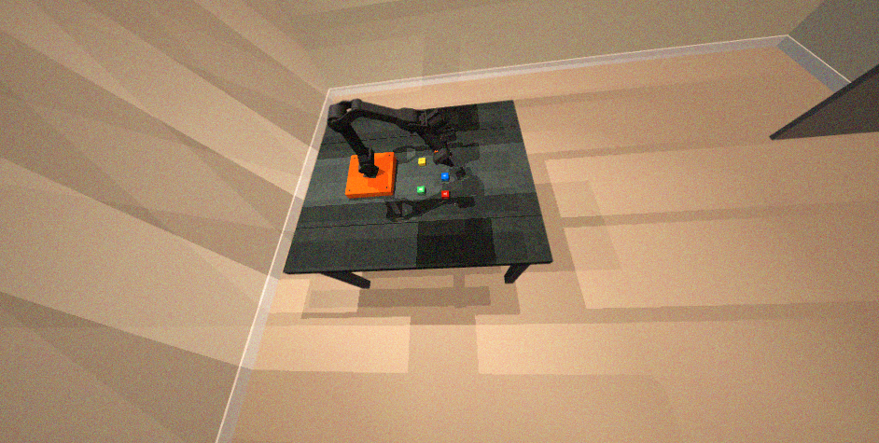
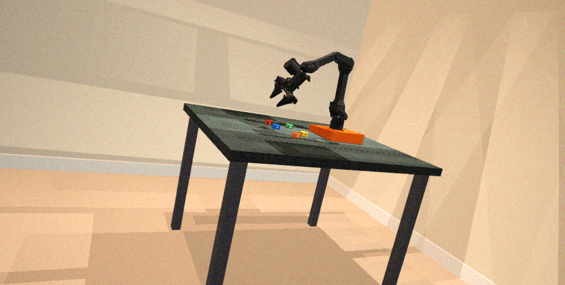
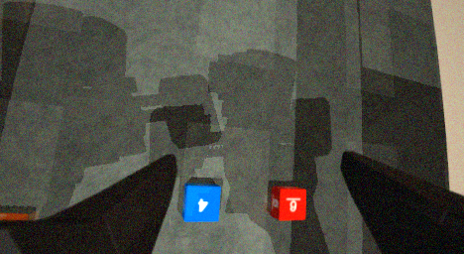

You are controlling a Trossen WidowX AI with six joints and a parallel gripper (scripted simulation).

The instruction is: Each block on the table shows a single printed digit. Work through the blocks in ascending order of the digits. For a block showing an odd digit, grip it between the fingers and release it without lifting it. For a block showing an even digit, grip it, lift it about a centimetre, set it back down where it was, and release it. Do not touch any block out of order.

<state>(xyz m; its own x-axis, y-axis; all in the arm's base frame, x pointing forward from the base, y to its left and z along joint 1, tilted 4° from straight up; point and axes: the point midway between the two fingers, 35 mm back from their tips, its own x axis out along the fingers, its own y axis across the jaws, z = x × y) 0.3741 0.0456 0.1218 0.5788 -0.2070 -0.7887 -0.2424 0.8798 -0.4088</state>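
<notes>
My gripper tip is now 170 mm past the yellow block, 120 mm above it and 70 mm to the right of it. Round my gripper tip: red block (120 mm below, 100 mm to the right, 30 mm behind); then blue block (120 mm below, 40 mm behind, 10 mm to the right); then green block (140 mm behind, 120 mm below, 90 mm to the right).
</notes>
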